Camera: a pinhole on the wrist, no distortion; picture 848 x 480 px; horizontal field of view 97.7 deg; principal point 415.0 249.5 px. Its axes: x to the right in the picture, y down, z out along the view. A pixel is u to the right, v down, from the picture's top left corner.
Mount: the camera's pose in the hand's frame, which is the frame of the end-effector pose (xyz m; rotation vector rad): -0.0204 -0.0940 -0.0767 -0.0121 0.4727 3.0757
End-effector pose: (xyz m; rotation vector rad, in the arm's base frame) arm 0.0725 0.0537 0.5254 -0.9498 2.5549 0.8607
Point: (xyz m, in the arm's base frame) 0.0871 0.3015 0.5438
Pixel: 582.0 34.7
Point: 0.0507 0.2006 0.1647
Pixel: 306.7 327.0
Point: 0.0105 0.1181 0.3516
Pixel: 259.5 217.9
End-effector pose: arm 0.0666 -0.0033 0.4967 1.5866 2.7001 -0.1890
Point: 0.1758 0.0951 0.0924
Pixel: 360.8 158.5
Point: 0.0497 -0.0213 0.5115
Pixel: 366.2 39.6
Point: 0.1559 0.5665 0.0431
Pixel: 103.3 30.9
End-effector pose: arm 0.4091 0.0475 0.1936 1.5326 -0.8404 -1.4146
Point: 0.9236 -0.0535 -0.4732
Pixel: behind the camera
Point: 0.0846 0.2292 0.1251
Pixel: 583.4 447.9
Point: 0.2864 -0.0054 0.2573
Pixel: 378.3 106.5
